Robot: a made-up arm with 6 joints. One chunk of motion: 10 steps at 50 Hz.
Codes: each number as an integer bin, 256 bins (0 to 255) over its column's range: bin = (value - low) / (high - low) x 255, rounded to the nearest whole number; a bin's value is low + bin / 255 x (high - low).
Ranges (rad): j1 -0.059..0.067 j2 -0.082..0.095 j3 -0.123..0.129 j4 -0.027..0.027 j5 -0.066..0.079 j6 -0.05..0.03
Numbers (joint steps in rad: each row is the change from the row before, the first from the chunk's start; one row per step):
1: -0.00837 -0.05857 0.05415 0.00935 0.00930 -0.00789
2: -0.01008 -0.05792 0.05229 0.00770 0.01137 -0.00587
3: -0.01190 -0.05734 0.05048 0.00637 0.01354 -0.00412
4: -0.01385 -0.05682 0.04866 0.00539 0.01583 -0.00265
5: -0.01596 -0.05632 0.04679 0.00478 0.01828 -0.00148
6: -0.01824 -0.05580 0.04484 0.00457 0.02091 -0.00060
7: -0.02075 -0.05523 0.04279 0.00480 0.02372 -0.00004
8: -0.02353 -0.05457 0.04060 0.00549 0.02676 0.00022
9: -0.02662 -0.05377 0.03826 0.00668 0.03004 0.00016
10: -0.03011 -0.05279 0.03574 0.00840 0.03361 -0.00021
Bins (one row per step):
1: 102 34 179 172 132 134
2: 99 35 177 164 136 141
3: 95 36 176 158 140 146
4: 91 36 174 153 144 151
5: 87 37 172 150 148 155
6: 82 38 170 149 153 157
7: 77 39 168 150 158 159
8: 72 40 166 153 163 160
9: 66 41 163 159 169 160
10: 58 42 161 167 175 159

